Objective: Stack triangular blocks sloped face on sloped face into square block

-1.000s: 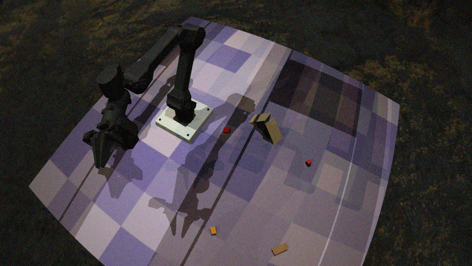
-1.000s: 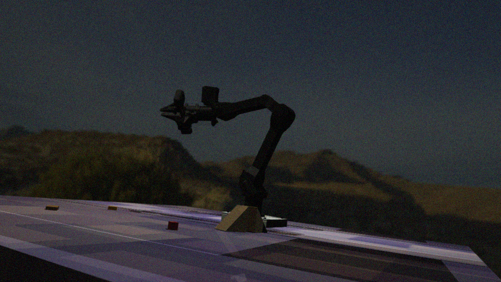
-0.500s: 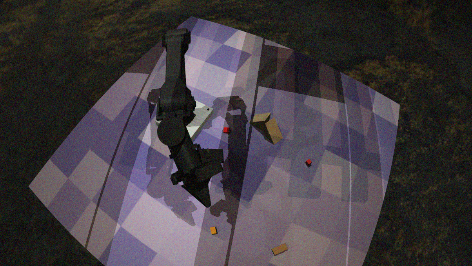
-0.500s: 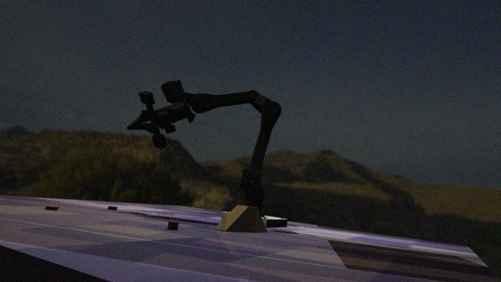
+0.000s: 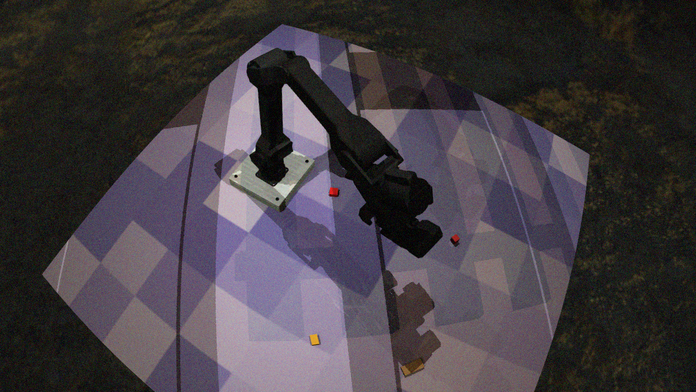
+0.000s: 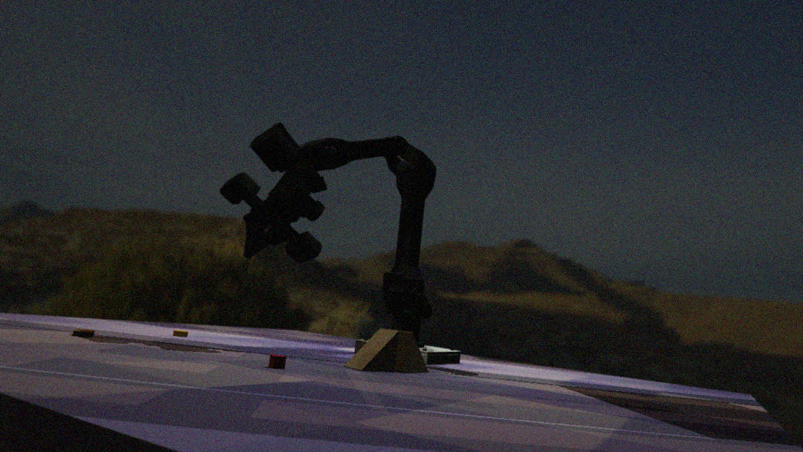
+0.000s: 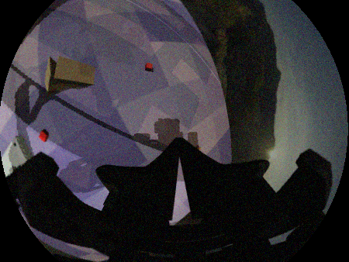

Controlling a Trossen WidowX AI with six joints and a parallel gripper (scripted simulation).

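Now: gripper tip 6 cm short of the small red cube, 16 cm to the right of it and 14 cm above it. Also, from my gripper tip: orange block (8 cm behind, 24 cm to the right, 14 cm below); flat tan block (13 cm ahead, 18 cm to the right, 15 cm below).
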